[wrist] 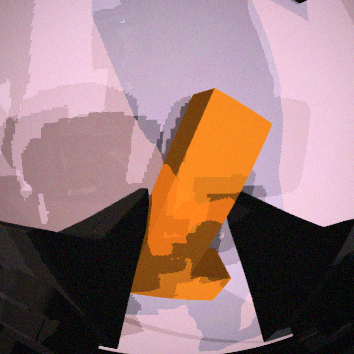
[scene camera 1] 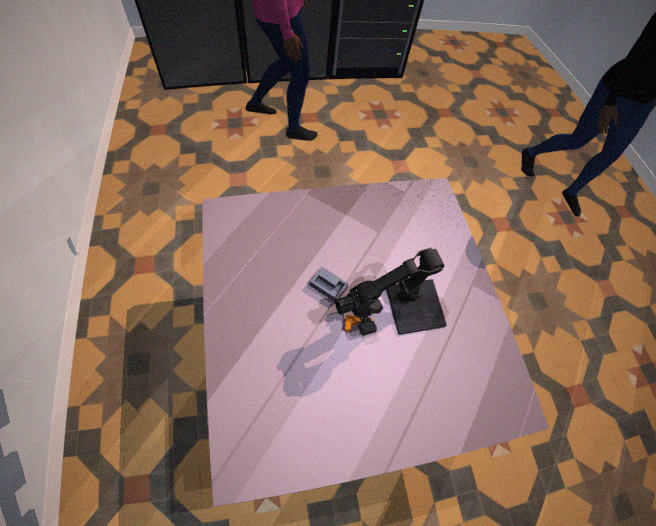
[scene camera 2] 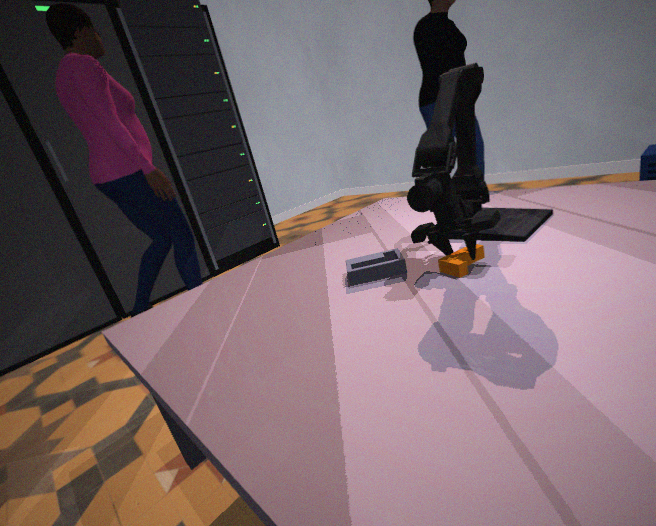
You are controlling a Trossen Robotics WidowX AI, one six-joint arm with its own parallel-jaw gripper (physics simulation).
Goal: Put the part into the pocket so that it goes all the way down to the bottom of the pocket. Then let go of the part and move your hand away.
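Places are measured from the arm's base along level axes (x back, y left, z down), in millimetres.
Where they show: gripper, fingertip midpoint: (wrist: 186, 195) (scene camera 1: 359, 322) (scene camera 2: 464, 260); arm's base at its link origin: (scene camera 1: 405, 295).
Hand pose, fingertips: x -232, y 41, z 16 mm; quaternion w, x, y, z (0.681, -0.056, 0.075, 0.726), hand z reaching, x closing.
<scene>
Things, the pixels of their top centre, and the offset from my fingertips. Level surfaces: height alone.
- orange L-shaped part at its top centre: (wrist: 217, 232) (scene camera 2: 466, 253) (scene camera 1: 359, 323) dy +9, dx -10, dz -22 mm
- grey block with the pocket, top centre: (scene camera 2: 373, 259) (scene camera 1: 329, 282) dy -200, dx -60, dz -28 mm
- pink table top at its surface level: dz +8 mm
The orange L-shaped part (scene camera 1: 348, 323) (scene camera 2: 454, 266) (wrist: 220, 145) lies on the pink table top, its long arm slanted across the wrist view and its short foot near the bottom. My gripper (scene camera 1: 361, 318) (scene camera 2: 462, 255) (wrist: 186, 195) points down at the part and is shut on it: one black finger meets each side of the long arm, which stands at a slant between them. The grey block with the pocket (scene camera 1: 327, 282) (scene camera 2: 377, 270) stands apart from the part, up and to the left of it in scene camera 1 and left of it in scene camera 2. The pocket's bottom is hard to see.
The arm's black base plate (scene camera 1: 417, 315) (scene camera 2: 520, 223) is at the right of the gripper. The pink table top (scene camera 1: 262, 416) (scene camera 2: 273, 427) carries shadows of the arm. People (scene camera 1: 295, 71) (scene camera 2: 104, 126) and dark server cabinets (scene camera 1: 191, 43) (scene camera 2: 186, 126) stand beyond the table.
</scene>
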